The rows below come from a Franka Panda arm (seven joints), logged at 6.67 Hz.
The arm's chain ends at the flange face. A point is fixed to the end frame.
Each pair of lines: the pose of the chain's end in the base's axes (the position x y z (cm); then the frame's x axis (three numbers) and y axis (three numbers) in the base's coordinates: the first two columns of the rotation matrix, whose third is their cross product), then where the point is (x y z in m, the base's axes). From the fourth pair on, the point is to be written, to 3 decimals.
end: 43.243 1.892 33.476 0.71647 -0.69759 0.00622 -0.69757 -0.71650 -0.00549
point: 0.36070 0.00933 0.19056
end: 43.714 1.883 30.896 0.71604 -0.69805 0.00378 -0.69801 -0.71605 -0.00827
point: 0.36543 0.00982 0.16472
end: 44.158 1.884 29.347 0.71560 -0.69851 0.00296 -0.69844 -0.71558 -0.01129
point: 0.37009 0.01027 0.14909
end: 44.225 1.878 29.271 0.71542 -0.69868 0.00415 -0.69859 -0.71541 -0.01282
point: 0.371 0.010 0.148
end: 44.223 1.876 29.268 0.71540 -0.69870 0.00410 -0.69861 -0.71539 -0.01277
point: 0.371 0.010 0.148
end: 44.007 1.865 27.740 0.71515 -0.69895 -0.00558 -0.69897 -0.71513 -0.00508
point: 0.367 0.010 0.134
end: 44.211 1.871 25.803 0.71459 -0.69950 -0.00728 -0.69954 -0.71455 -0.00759
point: 0.369 0.011 0.114
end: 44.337 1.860 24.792 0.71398 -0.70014 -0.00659 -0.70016 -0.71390 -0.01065
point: 0.371 0.011 0.104
